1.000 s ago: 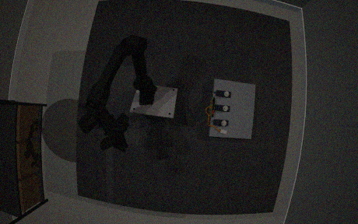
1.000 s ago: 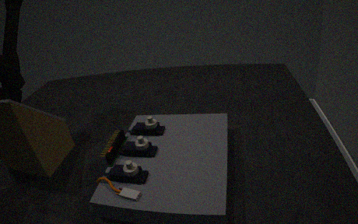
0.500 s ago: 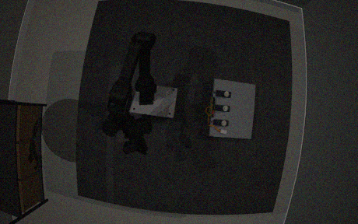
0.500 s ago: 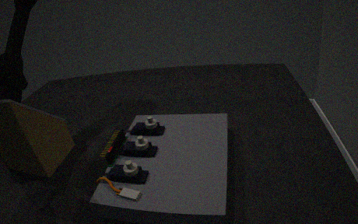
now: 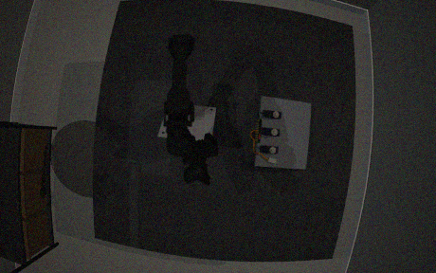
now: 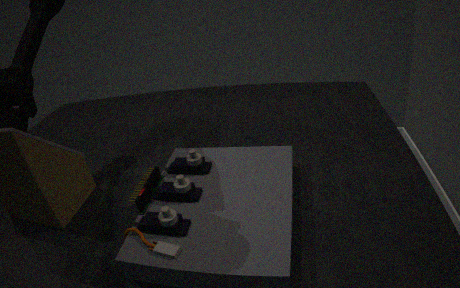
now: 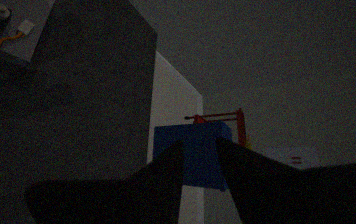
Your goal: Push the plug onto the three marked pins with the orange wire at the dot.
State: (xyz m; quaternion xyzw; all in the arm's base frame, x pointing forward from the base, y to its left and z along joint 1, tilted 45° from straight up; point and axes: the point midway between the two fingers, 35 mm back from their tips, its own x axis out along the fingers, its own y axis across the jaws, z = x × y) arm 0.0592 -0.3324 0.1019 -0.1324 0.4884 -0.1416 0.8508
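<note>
Now: the red band 200 mm ahead of my gripper tip, 130 mm to the left of it and 370 mm below it. Also, from my gripper tip: pin strip (200 mm ahead, 150 mm to the left, 380 mm below); then holder plate (360 mm ahead, 130 mm to the left, 420 mm below).
</note>
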